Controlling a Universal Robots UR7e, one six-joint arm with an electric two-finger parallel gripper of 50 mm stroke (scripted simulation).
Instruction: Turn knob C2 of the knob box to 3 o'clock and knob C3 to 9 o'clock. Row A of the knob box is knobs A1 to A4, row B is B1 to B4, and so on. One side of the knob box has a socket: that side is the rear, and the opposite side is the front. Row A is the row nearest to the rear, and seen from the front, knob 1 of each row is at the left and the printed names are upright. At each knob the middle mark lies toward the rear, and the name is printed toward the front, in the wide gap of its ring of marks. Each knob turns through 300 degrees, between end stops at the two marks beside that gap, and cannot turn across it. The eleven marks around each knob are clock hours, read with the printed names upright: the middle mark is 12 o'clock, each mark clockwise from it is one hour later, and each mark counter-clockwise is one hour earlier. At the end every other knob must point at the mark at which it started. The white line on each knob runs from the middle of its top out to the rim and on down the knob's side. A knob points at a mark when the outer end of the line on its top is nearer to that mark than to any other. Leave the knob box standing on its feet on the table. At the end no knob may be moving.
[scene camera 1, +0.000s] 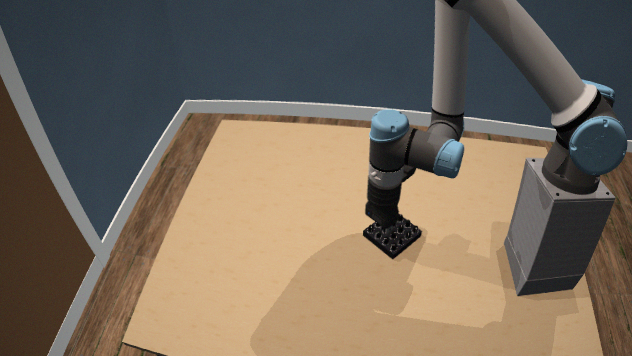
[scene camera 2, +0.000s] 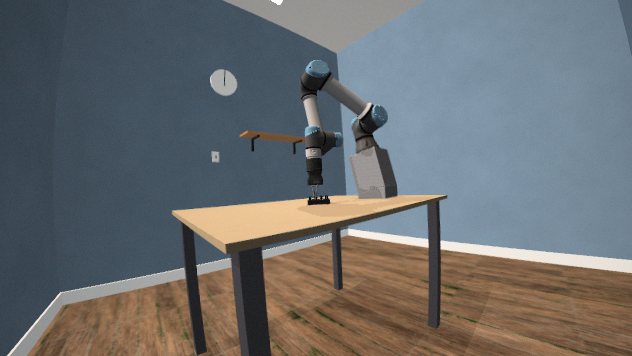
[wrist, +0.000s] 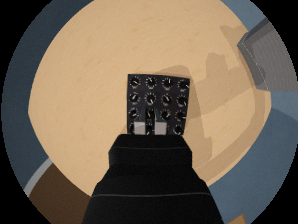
Path:
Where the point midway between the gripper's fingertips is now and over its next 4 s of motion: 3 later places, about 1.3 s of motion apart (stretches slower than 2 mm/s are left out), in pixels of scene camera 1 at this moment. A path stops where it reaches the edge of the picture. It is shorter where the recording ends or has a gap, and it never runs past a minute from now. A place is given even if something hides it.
My gripper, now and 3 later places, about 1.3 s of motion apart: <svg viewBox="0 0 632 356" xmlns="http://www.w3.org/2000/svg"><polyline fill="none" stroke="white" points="386,228 387,218 391,215 388,213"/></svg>

